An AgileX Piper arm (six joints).
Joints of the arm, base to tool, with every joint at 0 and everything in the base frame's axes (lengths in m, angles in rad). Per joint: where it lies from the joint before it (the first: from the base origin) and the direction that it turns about. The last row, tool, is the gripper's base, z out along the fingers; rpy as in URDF.
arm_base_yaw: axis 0 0 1 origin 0 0 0.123
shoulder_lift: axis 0 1 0 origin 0 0 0
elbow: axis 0 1 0 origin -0.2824 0 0.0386
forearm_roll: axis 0.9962 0 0.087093 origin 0.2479 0 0.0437
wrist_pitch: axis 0 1 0 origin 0 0 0
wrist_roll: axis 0.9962 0 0.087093 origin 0.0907 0 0.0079
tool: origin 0 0 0 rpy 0 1.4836 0
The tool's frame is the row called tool.
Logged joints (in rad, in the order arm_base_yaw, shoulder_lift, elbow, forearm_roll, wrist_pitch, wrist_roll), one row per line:
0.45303, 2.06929, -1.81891, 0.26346, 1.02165, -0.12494
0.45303, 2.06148, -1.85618, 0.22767, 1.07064, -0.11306
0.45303, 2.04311, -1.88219, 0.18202, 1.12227, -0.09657
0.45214, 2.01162, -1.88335, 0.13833, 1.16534, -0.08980
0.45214, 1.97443, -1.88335, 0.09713, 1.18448, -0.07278
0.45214, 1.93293, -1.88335, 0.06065, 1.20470, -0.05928
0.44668, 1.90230, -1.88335, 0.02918, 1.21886, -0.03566
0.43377, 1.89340, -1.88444, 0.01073, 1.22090, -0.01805
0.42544, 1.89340, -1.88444, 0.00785, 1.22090, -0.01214
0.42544, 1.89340, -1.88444, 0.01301, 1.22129, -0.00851
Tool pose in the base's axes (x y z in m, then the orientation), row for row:
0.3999, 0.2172, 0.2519, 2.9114, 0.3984, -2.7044
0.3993, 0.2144, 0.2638, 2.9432, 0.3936, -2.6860
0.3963, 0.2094, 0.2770, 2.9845, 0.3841, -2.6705
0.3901, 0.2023, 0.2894, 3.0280, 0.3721, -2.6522
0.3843, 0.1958, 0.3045, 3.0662, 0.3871, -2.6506
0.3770, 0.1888, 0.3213, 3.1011, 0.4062, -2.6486
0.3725, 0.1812, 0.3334, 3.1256, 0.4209, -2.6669
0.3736, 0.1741, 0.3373, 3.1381, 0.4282, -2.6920
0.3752, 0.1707, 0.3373, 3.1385, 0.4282, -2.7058
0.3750, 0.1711, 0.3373, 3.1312, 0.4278, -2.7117
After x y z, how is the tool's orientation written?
As angles about the fixed x, y, z axes (roll, pitch, yaw), in radians.
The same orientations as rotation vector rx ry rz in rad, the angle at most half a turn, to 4 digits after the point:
-0.6639, 2.6906, 0.4340
-0.6807, 2.6922, 0.3942
-0.6914, 2.6981, 0.3395
-0.7060, 2.7039, 0.2816
-0.6943, 2.6867, 0.2337
-0.6824, 2.6651, 0.1923
-0.6469, 2.6542, 0.1584
-0.6077, 2.6530, 0.1365
-0.5891, 2.6566, 0.1320
-0.5837, 2.6591, 0.1400

